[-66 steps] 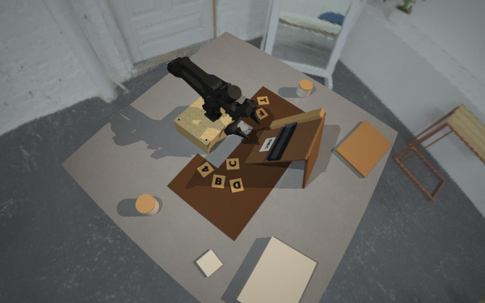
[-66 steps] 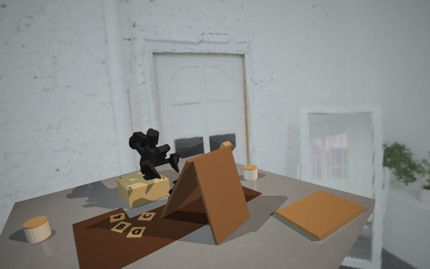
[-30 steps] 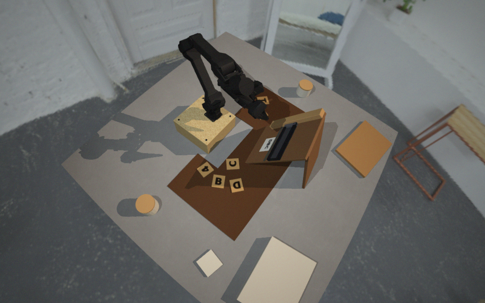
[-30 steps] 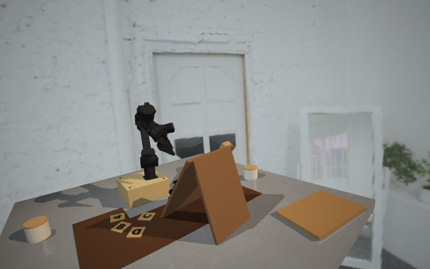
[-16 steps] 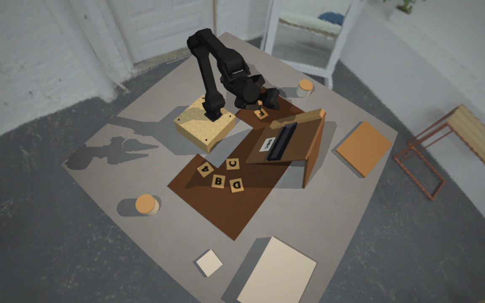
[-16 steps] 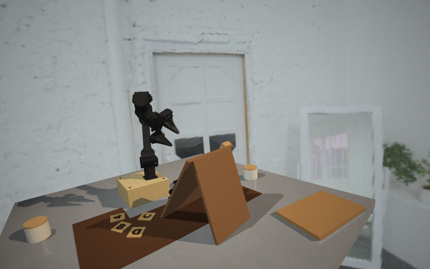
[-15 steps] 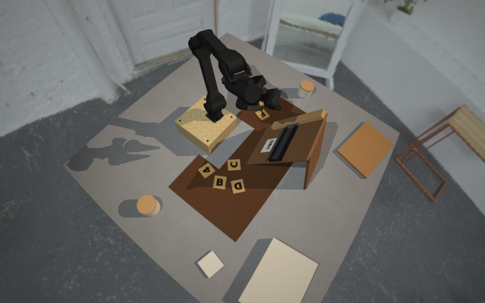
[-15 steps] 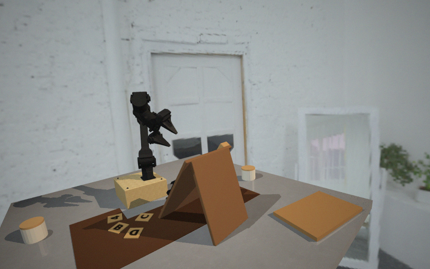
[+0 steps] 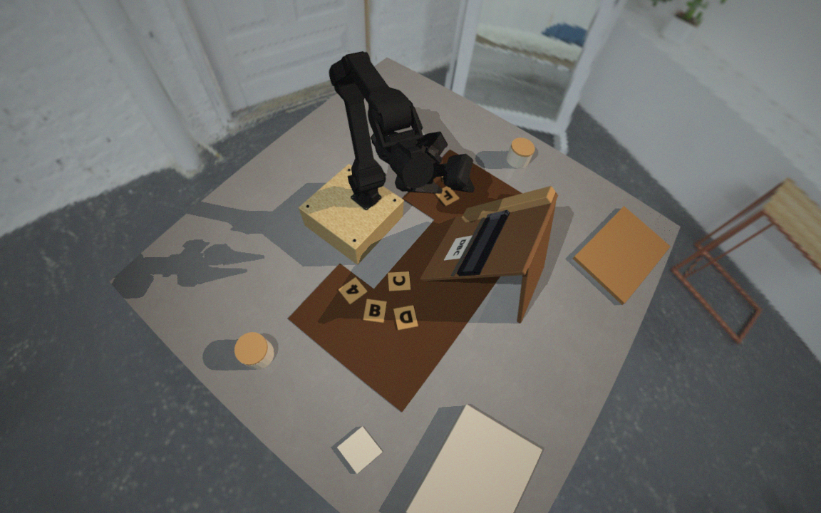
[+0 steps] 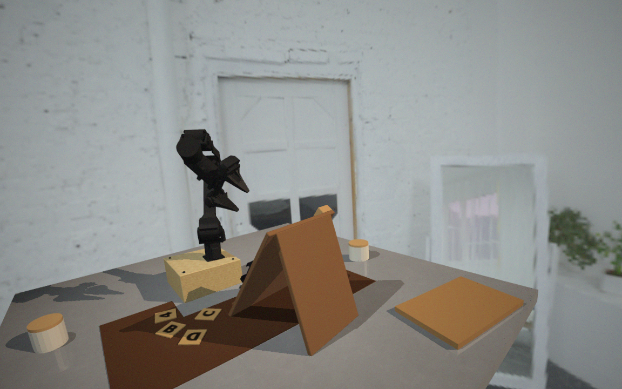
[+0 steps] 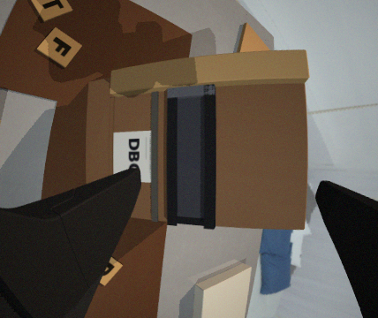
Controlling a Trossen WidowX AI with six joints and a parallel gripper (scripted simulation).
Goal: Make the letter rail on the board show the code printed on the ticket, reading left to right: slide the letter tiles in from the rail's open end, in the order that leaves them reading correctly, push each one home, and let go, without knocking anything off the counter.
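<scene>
Right now the D tile is 5 cm ahead of my gripper tip, 20 cm to the right of it and 32 cm below it. The rest, counted from my gripper tip: brown mat (5 cm behind, 4 cm to the right, 32 cm below); white ticket (4 cm ahead, 2 cm to the left, 24 cm below); C tile (3 cm behind, 13 cm to the right, 32 cm below).
</scene>
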